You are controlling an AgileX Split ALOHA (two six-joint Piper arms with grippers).
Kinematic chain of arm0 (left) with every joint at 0, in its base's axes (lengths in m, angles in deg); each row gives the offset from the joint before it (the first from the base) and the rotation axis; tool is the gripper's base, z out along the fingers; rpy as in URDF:
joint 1: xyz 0 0 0.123 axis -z
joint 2: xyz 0 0 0 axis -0.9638 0.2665 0
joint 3: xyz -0.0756 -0.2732 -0.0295 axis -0.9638 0.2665 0
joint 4: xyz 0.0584 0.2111 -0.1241 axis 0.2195 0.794 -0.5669
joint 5: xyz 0 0 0 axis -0.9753 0.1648 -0.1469
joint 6: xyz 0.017 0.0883 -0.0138 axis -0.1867 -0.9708 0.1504
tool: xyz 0 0 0 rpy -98.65 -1.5 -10.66
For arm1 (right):
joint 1: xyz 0 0 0.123 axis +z
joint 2: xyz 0 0 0 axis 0.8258 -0.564 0
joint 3: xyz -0.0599 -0.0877 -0.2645 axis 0.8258 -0.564 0
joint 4: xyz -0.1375 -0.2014 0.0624 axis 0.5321 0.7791 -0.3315
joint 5: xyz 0 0 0 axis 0.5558 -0.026 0.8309
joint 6: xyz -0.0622 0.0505 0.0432 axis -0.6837 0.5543 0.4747
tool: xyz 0 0 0 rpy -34.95 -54.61 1.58
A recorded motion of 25 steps. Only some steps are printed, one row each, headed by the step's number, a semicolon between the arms.
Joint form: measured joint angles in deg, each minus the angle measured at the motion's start. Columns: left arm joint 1, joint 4, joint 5, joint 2, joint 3, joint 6; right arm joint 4, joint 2, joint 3, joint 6, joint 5, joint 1.
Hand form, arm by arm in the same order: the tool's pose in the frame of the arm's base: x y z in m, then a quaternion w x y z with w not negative. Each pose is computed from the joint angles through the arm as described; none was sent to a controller.
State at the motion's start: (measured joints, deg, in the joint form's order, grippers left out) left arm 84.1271 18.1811 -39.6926 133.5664 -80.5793 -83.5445; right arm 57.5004 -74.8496 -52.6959 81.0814 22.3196 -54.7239
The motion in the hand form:
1: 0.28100 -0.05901 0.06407 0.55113 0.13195 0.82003 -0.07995; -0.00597 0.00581 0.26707 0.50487 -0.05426 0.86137 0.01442
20: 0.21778 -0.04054 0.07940 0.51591 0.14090 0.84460 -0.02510; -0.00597 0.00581 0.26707 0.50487 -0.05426 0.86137 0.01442
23: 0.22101 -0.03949 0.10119 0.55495 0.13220 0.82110 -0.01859; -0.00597 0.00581 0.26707 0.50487 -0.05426 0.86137 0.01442
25: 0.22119 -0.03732 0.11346 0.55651 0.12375 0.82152 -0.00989; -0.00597 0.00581 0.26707 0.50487 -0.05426 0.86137 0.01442
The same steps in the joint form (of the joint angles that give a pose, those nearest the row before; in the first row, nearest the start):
1: 0.00 0.00 -0.04 0.00 0.73 -0.06; 0.00 0.00 0.00 0.00 0.00 0.00
20: 0.00 -5.32 -0.04 -9.19 15.43 -6.31; 0.00 0.00 0.00 0.00 0.00 0.00
23: 0.00 -6.41 0.48 -14.98 15.43 -6.60; 0.00 0.00 0.00 0.00 0.00 0.00
25: 0.00 -7.91 5.40 -19.78 15.13 -6.98; 0.00 0.00 0.00 0.00 0.00 0.00

